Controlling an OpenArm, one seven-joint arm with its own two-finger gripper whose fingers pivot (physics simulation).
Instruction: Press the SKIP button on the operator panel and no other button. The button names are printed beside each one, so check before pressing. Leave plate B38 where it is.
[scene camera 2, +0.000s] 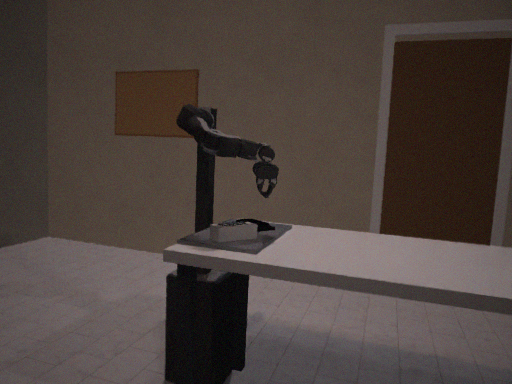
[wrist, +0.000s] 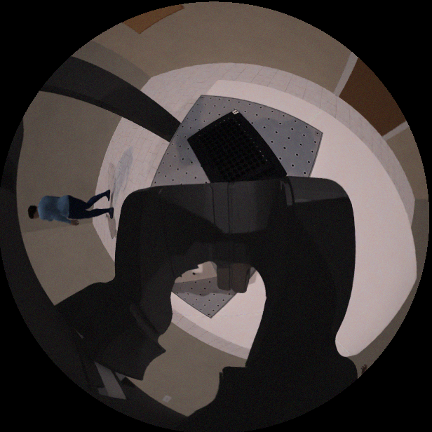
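The operator panel (scene camera 2: 234, 232) is a pale box on the left part of the grey perforated board (scene camera 2: 272, 237) (wrist: 302, 137). Its button names cannot be read in the scene view. In the wrist view my gripper hides most of it, and the SKIP label does not show. A black gridded plate (scene camera 2: 260, 224) (wrist: 232, 147) lies on the board beside the panel; its small white tag is too small to read, so I cannot confirm B38. My gripper (scene camera 2: 266, 196) (wrist: 237, 238) is shut and empty, pointing down, well above the board and to the right of the panel in the scene view.
The board lies at the left end of the white table (scene camera 2: 380, 260) (wrist: 380, 215). A dark post (scene camera 2: 205, 190) stands behind the table end. In the wrist view a person in blue (wrist: 54, 208) is off to the left, away from the table.
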